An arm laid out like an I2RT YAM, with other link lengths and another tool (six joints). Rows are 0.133 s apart.
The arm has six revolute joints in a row. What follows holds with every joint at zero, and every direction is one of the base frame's. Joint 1 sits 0.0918 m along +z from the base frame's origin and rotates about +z. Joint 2 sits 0.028 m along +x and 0.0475 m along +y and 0.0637 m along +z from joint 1 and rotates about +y. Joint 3 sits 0.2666 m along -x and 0.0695 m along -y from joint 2 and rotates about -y. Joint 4 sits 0.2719 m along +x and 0.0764 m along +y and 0.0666 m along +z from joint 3 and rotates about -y. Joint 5 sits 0.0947 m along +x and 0.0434 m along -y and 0.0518 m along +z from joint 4 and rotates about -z. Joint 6 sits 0.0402 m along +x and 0.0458 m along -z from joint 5 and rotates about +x. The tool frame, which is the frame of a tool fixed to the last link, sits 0.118 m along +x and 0.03 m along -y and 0.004 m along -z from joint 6; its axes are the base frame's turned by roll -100.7, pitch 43.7 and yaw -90 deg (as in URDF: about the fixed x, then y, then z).
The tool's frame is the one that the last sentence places.
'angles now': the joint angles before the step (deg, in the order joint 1, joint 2, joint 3, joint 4, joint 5, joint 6). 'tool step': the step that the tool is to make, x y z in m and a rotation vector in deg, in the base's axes. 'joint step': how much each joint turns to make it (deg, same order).
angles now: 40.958, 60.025, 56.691, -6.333, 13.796, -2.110
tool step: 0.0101, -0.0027, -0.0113, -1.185, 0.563, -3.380
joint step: -0.010, 2.201, -0.269, 1.245, 3.410, 0.087
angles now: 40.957, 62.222, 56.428, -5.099, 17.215, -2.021
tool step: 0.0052, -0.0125, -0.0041, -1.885, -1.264, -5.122
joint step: 0.078, 0.532, -1.136, 1.836, 5.530, -1.315
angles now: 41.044, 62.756, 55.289, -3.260, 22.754, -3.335
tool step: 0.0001, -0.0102, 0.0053, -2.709, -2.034, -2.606
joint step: -0.086, -0.611, -0.620, 1.067, 3.079, -3.159
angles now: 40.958, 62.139, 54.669, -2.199, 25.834, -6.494
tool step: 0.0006, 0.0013, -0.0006, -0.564, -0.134, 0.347
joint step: 0.003, 0.169, -0.085, 0.257, -0.253, -0.626
